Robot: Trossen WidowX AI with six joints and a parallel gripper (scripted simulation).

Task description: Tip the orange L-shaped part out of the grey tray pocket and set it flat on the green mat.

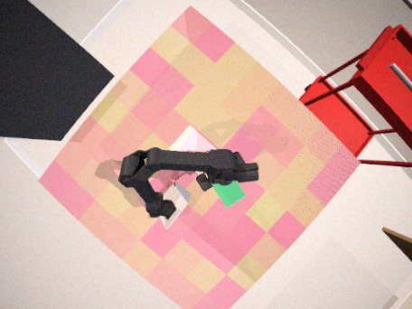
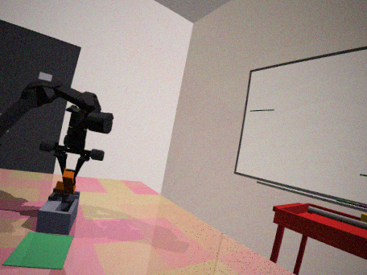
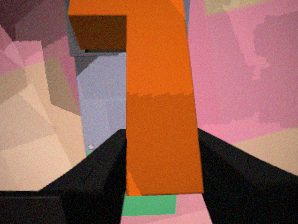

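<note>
My gripper tip is now 170 mm above the green mat, 130 mm to the left of it and 60 mm past it. From my gripper tip the other things lie so: orange L-shaped part: 40 mm to the left, 30 mm below.
</note>
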